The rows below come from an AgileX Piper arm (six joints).
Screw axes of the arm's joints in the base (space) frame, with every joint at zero. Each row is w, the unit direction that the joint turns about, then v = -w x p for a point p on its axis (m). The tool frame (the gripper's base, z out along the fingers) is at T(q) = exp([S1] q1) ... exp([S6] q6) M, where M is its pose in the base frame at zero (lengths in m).
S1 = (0, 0, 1, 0, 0, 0)
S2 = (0, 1, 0, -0.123, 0, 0)
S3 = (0, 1, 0, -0.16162, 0, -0.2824)
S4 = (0.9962, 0, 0.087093, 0, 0.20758, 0)
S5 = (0, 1, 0, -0.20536, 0, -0.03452)
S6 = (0.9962, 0, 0.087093, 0, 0.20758, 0)
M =
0.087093 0 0.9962 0.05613
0 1 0 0
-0.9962 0 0.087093 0.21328
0 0 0 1
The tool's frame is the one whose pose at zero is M.
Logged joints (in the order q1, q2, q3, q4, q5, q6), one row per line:
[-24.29 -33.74 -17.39 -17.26 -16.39 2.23]
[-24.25 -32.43 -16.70 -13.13 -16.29 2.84]
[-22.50 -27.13 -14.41 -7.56 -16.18 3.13]
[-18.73 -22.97 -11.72 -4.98 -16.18 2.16]
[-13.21 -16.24 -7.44 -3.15 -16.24 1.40]
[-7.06 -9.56 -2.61 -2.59 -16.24 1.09]
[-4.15 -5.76 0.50 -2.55 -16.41 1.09]
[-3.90 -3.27 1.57 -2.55 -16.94 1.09]
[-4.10 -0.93 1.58 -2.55 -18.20 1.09]
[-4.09 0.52 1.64 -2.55 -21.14 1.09]
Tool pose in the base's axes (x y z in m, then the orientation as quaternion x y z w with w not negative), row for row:
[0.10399 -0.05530 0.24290 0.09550 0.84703 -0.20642 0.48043]
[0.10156 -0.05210 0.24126 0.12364 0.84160 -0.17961 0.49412]
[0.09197 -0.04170 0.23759 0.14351 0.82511 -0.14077 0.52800]
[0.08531 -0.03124 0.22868 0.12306 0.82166 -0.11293 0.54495]
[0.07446 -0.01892 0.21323 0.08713 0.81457 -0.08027 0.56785]
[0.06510 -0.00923 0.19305 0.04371 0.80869 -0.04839 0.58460]
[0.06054 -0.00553 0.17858 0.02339 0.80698 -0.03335 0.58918]
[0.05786 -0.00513 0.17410 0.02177 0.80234 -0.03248 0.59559]
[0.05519 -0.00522 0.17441 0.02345 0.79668 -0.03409 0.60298]
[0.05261 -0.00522 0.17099 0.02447 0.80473 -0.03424 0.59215]
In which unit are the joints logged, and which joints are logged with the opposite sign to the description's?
The joints are logged in degrees. Opposite sign: q2, q5.
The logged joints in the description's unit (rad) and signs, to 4 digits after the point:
[-0.4239 0.5889 -0.3035 -0.3012 0.2861 0.0389]
[-0.4232 0.5660 -0.2915 -0.2292 0.2843 0.0496]
[-0.3927 0.4735 -0.2515 -0.1319 0.2824 0.0546]
[-0.3269 0.4009 -0.2046 -0.0869 0.2824 0.0377]
[-0.2306 0.2834 -0.1299 -0.0550 0.2834 0.0244]
[-0.1232 0.1669 -0.0456 -0.0452 0.2834 0.0190]
[-0.0724 0.1005 0.0087 -0.0445 0.2864 0.0190]
[-0.0681 0.0571 0.0274 -0.0445 0.2957 0.0190]
[-0.0716 0.0162 0.0276 -0.0445 0.3176 0.0190]
[-0.0714 -0.0091 0.0286 -0.0445 0.3690 0.0190]

